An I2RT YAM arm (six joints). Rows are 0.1 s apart.
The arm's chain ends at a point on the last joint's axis. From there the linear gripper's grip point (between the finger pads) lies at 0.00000 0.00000 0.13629 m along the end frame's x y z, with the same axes.
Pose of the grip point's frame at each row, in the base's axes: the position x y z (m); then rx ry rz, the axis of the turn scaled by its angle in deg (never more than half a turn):
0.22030 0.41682 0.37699 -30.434 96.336 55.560
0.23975 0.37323 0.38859 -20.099 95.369 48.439
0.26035 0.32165 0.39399 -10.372 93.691 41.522
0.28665 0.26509 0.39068 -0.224 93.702 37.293
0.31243 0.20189 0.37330 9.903 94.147 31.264
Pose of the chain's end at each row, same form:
0.14209 0.30597 0.39006 -30.434 96.336 55.560
0.14154 0.27910 0.39688 -20.099 95.369 48.439
0.14634 0.24706 0.39753 -10.372 93.691 41.522
0.16242 0.20915 0.39419 -0.224 93.702 37.293
0.18060 0.16808 0.38059 9.903 94.147 31.264

